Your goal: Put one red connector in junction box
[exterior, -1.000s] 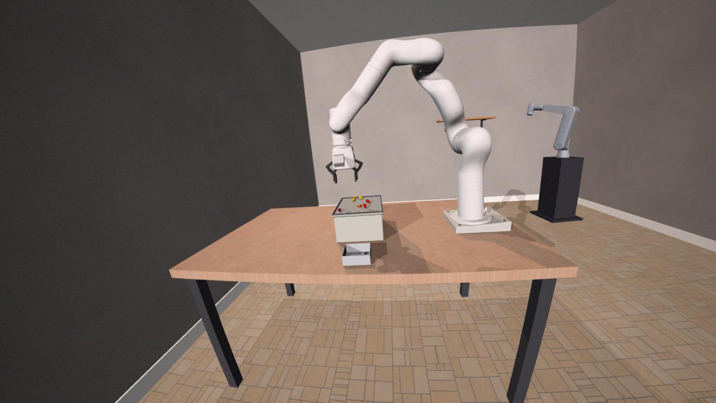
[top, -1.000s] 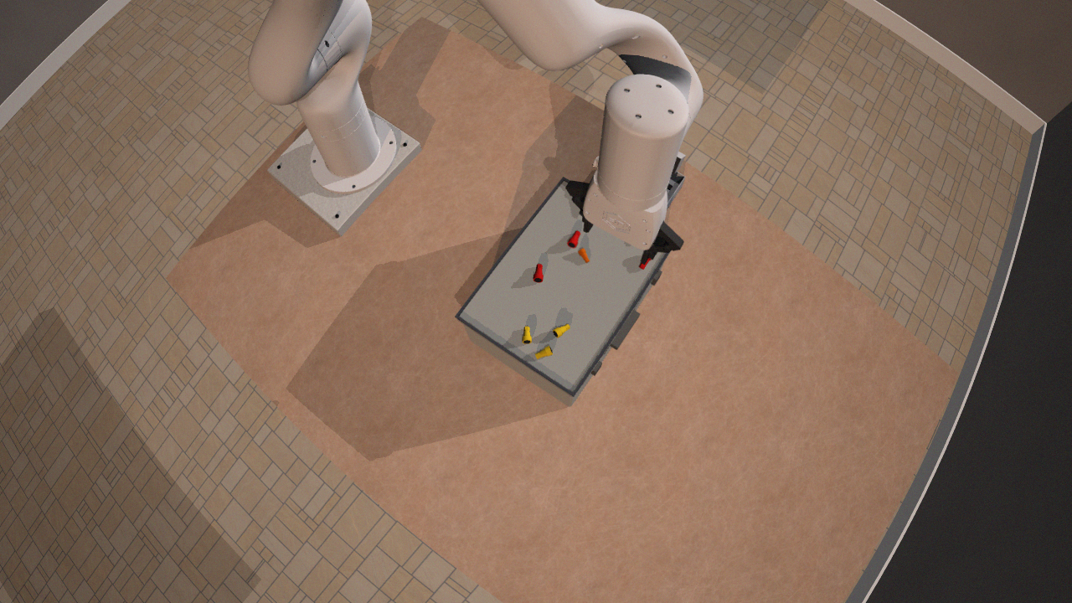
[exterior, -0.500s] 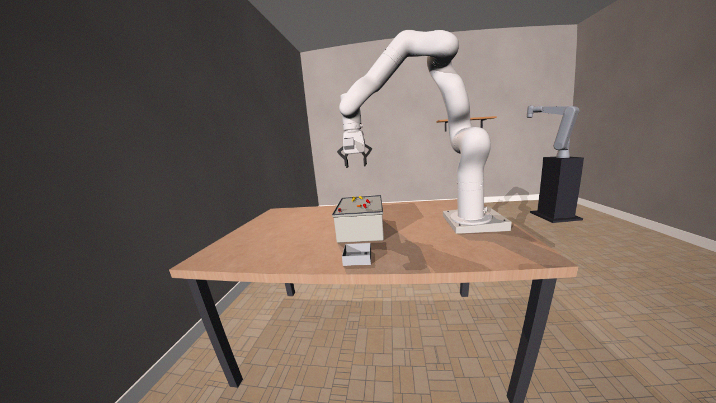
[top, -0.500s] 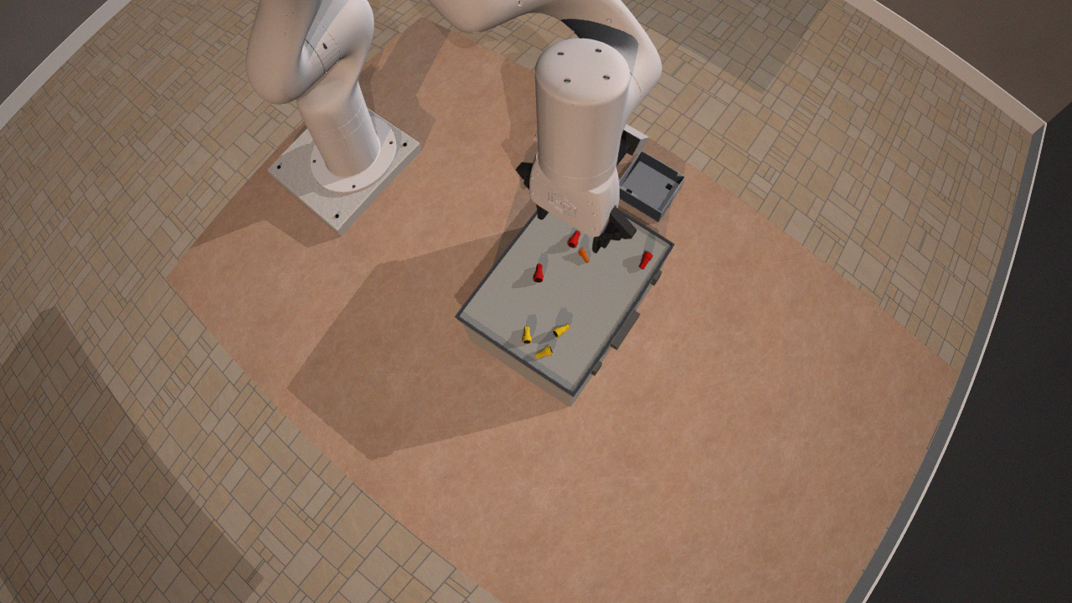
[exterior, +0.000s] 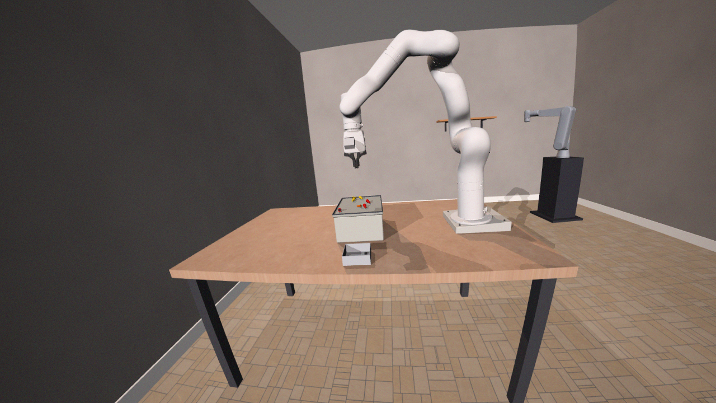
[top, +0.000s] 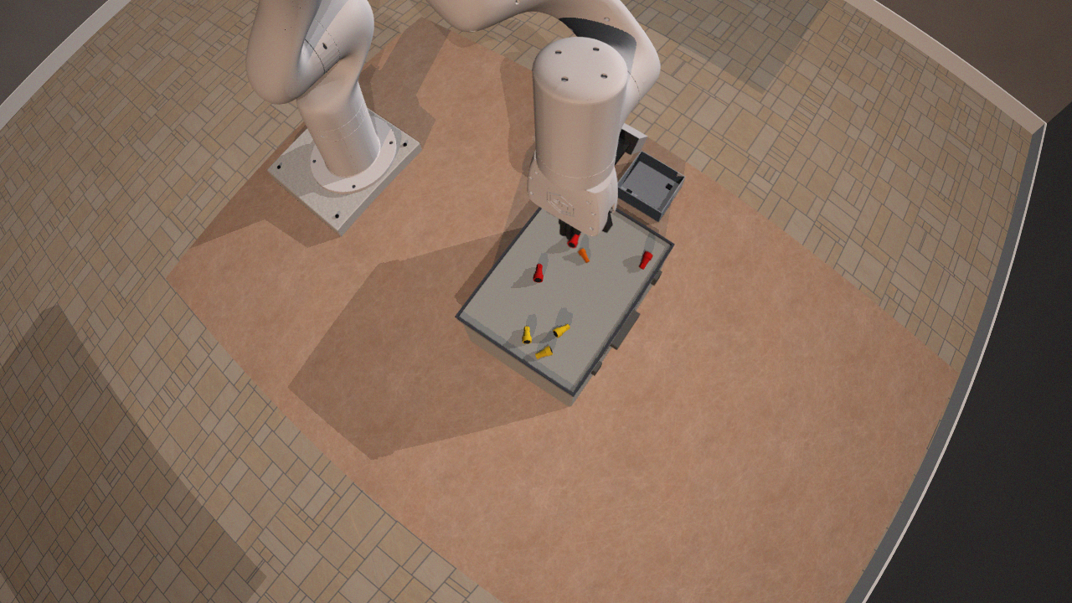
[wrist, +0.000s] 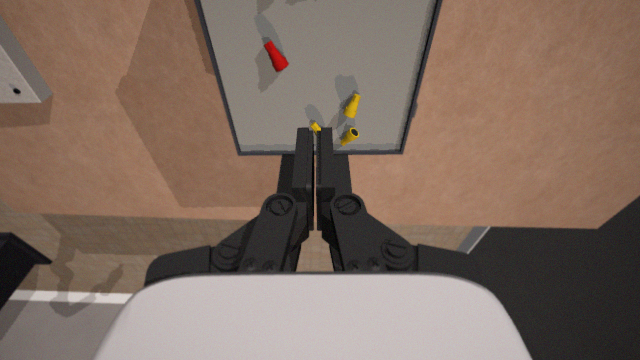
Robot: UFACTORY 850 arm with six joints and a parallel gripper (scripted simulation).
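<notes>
My gripper is now 19 cm above the orange connector and 5 cm to the right of it. Round my hand: tool case (23 cm below).
</notes>
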